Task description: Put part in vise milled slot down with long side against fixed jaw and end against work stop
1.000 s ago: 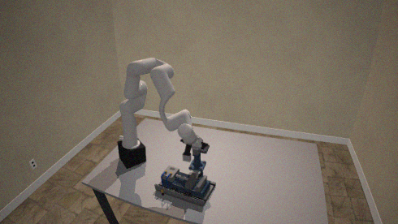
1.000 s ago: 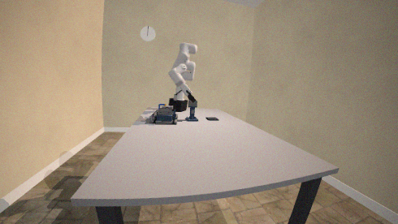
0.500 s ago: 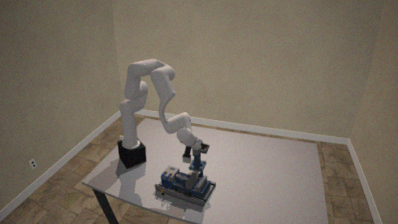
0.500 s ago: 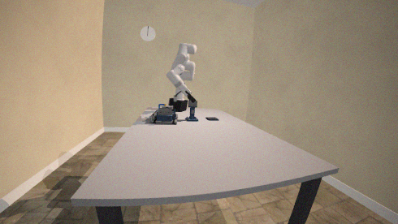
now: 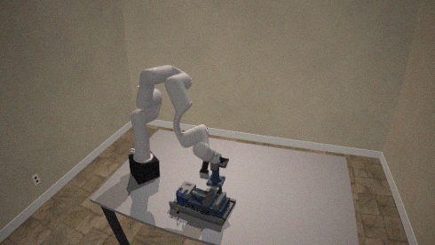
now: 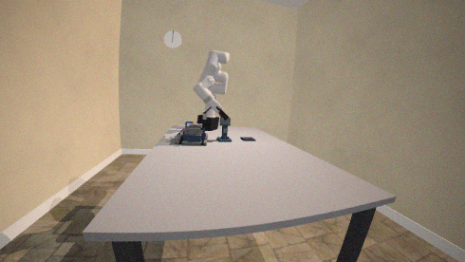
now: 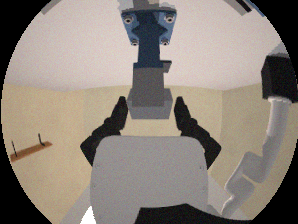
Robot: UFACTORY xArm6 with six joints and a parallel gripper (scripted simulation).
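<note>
The part lies 10 mm to the left of my hand and 10 mm below it. From my hand the other things lie so: vise: 200 mm to the right, 120 mm below, 10 mm behind; dark infeed plate: 190 mm to the left, 160 mm below, 10 mm behind.
</note>
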